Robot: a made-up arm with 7 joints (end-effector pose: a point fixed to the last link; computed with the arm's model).
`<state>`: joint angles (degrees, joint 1 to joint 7).
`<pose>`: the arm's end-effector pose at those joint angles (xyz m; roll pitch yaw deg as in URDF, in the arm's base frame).
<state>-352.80 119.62 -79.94 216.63 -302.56 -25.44 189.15</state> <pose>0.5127 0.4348 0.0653 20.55 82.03 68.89</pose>
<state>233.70 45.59 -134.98 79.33 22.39 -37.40 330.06</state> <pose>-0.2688 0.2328 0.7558 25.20 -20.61 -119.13</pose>
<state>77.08 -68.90 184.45 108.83 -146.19 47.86 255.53</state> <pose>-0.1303 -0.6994 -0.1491 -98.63 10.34 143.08</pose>
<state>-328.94 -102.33 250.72 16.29 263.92 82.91 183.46</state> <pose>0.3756 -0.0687 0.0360 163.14 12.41 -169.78</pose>
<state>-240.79 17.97 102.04 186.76 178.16 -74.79 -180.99</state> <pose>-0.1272 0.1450 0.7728 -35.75 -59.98 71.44</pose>
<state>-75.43 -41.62 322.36 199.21 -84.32 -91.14 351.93</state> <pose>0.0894 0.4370 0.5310 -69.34 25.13 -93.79</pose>
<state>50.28 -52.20 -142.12 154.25 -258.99 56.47 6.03</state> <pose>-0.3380 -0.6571 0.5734 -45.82 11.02 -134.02</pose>
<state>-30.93 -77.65 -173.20 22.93 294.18 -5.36 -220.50</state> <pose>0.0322 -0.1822 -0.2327 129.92 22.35 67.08</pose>
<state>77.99 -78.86 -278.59 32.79 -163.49 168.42 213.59</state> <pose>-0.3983 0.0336 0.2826 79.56 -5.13 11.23</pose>
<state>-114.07 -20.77 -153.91 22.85 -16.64 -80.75 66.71</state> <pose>-0.0616 0.3715 0.0516 -92.89 -15.82 18.42</pose>
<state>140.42 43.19 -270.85 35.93 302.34 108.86 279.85</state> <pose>-0.2194 -0.2712 -0.0086 -124.86 7.44 -2.65</pose>
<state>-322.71 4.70 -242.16 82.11 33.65 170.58 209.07</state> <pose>-0.3568 0.1147 0.3994 101.80 -81.26 48.19</pose>
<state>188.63 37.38 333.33 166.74 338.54 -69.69 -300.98</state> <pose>-0.3485 -0.1412 0.7510 39.47 -13.13 32.57</pose>
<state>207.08 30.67 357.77 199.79 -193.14 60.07 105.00</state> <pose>-0.0972 -0.0769 0.9587 -48.13 14.90 -67.80</pose>
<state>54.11 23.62 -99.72 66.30 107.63 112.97 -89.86</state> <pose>0.5172 -0.2334 0.3264 -87.47 -70.78 -32.91</pose>
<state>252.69 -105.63 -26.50 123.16 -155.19 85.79 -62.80</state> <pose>0.0230 0.7957 0.3024 141.70 -11.67 164.76</pose>
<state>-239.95 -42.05 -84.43 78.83 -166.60 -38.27 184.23</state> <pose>0.4354 0.2386 0.3139 -116.03 -19.48 -5.06</pose>
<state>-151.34 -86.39 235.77 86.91 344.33 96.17 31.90</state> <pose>-0.0271 0.4919 -0.1534 -118.34 66.12 109.13</pose>
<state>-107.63 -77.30 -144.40 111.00 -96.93 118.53 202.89</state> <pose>0.0543 0.6140 -0.1376 -98.71 -32.82 -105.50</pose>
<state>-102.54 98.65 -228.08 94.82 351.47 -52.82 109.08</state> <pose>0.1955 -0.6258 0.4186 68.18 31.98 -4.81</pose>
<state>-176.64 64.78 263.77 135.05 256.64 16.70 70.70</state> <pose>-0.6710 0.3577 0.4723 50.12 14.02 -147.61</pose>
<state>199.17 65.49 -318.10 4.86 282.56 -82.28 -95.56</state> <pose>0.1417 -0.1943 0.0727 57.13 -44.57 62.77</pose>
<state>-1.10 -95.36 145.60 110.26 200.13 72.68 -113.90</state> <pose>-0.5584 0.3235 -0.2814 -78.81 -51.00 65.36</pose>
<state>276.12 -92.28 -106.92 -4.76 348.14 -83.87 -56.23</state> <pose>-0.2208 -0.1594 0.1389 -97.13 -51.85 112.74</pose>
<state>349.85 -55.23 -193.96 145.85 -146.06 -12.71 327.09</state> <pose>-0.7459 0.1535 0.2823 -136.34 75.65 31.54</pose>
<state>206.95 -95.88 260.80 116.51 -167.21 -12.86 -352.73</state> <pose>0.1701 0.6770 0.0715 98.15 -23.07 -169.60</pose>
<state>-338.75 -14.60 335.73 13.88 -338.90 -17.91 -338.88</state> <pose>0.4174 -0.0492 0.0550 -146.73 -30.24 -57.80</pose>
